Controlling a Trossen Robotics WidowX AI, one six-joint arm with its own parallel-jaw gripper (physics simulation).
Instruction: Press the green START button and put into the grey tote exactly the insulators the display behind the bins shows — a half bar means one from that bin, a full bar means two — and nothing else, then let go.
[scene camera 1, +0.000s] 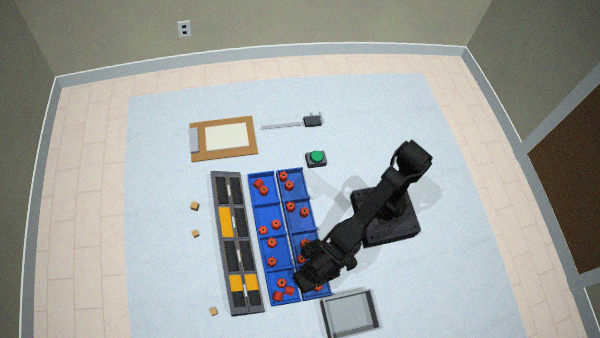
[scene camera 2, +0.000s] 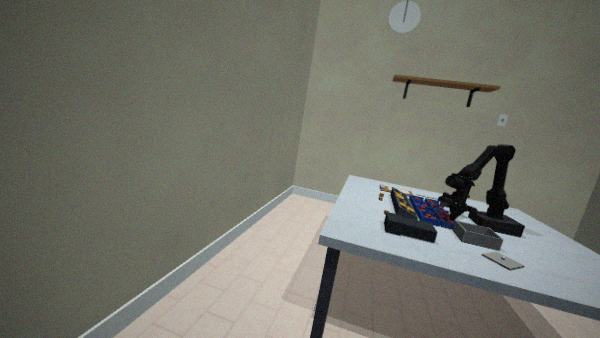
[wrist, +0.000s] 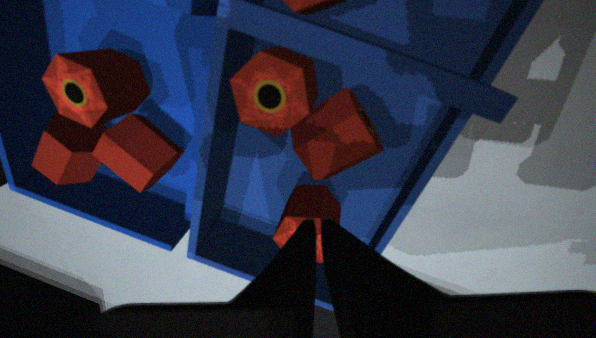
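Observation:
My gripper (scene camera 1: 304, 283) (scene camera 2: 454, 214) (wrist: 317, 230) is shut, its fingertips nearly touching with nothing held between them. It is over the right-column bin nearest the tote. A red hex insulator (wrist: 312, 201) shows behind the fingertips, partly hidden. An upright insulator (wrist: 270, 95) and a tipped one (wrist: 337, 135) touch farther up that bin. The blue bins (scene camera 1: 267, 212) (wrist: 206, 155) stand in two columns of four. The display (scene camera 1: 213, 192) shows a full orange bar in the second row left and half bars in both fourth-row cells. The START button (scene camera 1: 317, 156) is green. The grey tote (scene camera 1: 325, 317) (scene camera 2: 477, 240) shows no insulators inside.
A clipboard (scene camera 1: 252, 137) and a caliper-like tool (scene camera 1: 312, 120) lie beyond the bins. Small tan blocks (scene camera 1: 194, 205) (scene camera 1: 213, 311) lie beside the display. A black box (scene camera 2: 410, 228) and a flat grey plate (scene camera 2: 502, 260) are near the table's edge.

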